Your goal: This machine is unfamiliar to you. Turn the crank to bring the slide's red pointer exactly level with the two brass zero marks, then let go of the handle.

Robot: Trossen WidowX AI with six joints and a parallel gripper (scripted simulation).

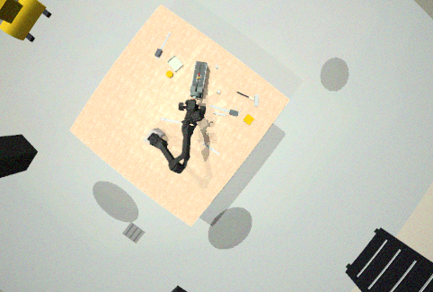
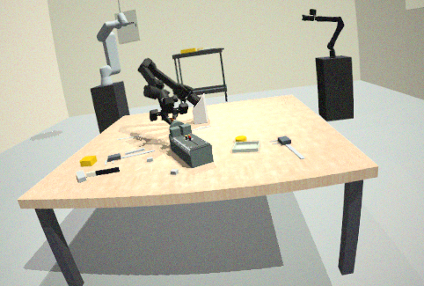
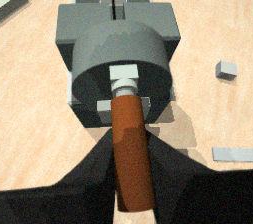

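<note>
My gripper tip is 2 cm below the crank. From my gripper tip the other things lie so: red pointer: 17 cm ahead, 10 cm to the left, 1 cm below; brown crank handle: 1 cm behind, 1 cm to the right, 3 cm above; yellow disc: 3 cm ahead, 29 cm to the left, 8 cm below.
</note>
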